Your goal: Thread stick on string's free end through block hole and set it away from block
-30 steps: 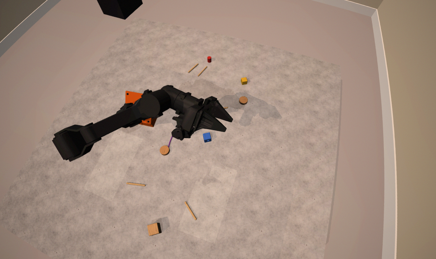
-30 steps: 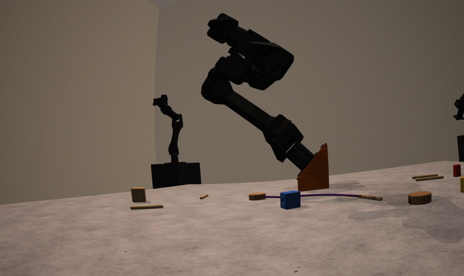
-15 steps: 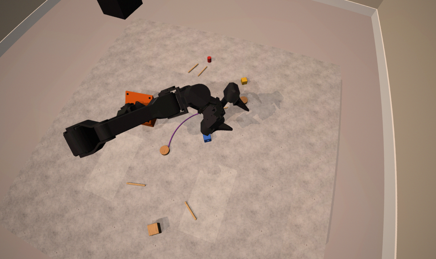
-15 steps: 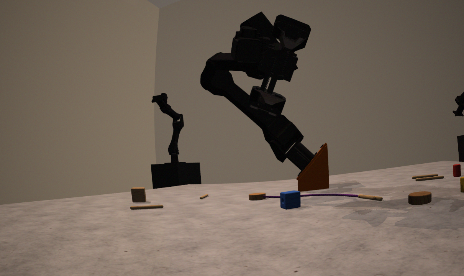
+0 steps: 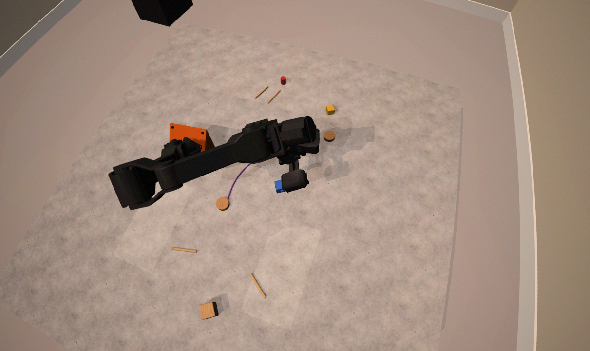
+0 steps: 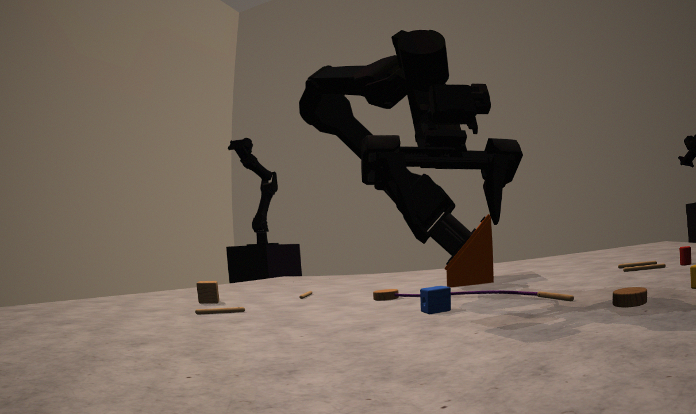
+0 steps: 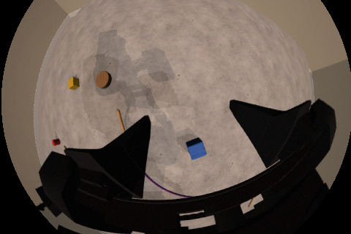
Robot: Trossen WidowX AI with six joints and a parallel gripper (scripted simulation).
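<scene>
The blue block lies 90 mm below my gripper tip, 60 mm behind it and 50 mm to the right of it. From my gripper tip the other things lie so: thin wooden stick (100 mm to the left, 100 mm below, 90 mm behind); wooden disc (190 mm to the left, 90 mm below); round wooden button (200 mm behind, 170 mm to the right, 90 mm below).
</scene>
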